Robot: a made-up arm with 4 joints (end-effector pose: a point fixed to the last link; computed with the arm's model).
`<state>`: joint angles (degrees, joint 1 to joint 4).
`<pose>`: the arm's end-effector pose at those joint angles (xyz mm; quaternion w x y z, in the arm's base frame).
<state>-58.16 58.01 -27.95 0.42</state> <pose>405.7 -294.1 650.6 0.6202 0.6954 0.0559 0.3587</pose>
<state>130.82 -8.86 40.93 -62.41</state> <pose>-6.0 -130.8 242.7 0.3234 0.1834 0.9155 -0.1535</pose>
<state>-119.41 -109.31 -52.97 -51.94</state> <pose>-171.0 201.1 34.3 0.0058 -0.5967 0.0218 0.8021</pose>
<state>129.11 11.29 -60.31 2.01</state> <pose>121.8 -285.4 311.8 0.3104 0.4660 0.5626 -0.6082</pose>
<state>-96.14 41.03 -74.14 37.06</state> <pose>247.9 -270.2 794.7 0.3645 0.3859 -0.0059 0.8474</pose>
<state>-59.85 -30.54 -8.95 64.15</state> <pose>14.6 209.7 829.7 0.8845 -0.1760 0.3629 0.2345</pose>
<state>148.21 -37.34 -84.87 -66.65</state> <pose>72.9 -57.0 116.8 0.5148 0.6144 0.0831 -0.5921</pose>
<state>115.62 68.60 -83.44 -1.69</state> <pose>236.8 -398.2 786.5 0.6788 0.2904 0.1760 -0.6511</pose>
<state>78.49 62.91 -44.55 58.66</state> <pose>154.3 -391.1 634.6 0.1408 0.4708 0.5879 -0.6426</pose>
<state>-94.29 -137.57 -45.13 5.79</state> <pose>-134.5 121.0 -37.6 0.2588 -0.8515 0.0073 0.4560</pose>
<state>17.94 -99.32 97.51 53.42</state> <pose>-4.5 458.1 693.3 0.7968 -0.5834 0.0054 -0.1573</pose>
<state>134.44 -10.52 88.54 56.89</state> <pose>15.8 -196.6 355.4 0.4800 0.6886 -0.5131 0.1793</pose>
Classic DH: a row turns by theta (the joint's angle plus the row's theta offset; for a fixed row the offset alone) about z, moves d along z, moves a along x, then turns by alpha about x. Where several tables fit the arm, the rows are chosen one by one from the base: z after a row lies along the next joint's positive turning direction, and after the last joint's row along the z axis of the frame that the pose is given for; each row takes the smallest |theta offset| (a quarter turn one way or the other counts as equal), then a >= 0, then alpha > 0; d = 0 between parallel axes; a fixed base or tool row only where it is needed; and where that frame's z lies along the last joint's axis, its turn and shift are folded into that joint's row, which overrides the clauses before.
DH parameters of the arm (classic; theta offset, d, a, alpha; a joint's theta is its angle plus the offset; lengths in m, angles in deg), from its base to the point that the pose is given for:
base (fixed): 22.67 0.5407 0.1162 -105.99
joint 1: -11.4 0.0278 -0.1413 -60.26
joint 2: -62.31 -0.1476 0.0406 93.72
joint 3: -73.26 -0.5398 0.0078 -47.19
joint 4: -30.33 0.1211 -0.0441 -139.01
tool (fixed): -162.95 0.018 0 0

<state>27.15 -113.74 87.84 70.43</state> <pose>-87.7 451.1 717.2 0.8015 -0.5796 0.0536 -0.1370</pose>
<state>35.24 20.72 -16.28 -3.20</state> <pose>443.5 -128.8 450.1 0.6730 0.4380 0.5888 -0.0920</pose>
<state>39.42 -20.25 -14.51 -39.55</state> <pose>461.3 223.9 480.1 0.6834 0.4719 0.4622 0.3108</pose>
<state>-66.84 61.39 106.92 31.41</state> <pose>409.7 -320.5 458.7 0.6229 0.0182 0.6269 -0.4675</pose>
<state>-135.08 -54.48 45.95 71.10</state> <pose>-235.1 122.9 483.2 0.8805 0.1496 -0.4300 -0.1321</pose>
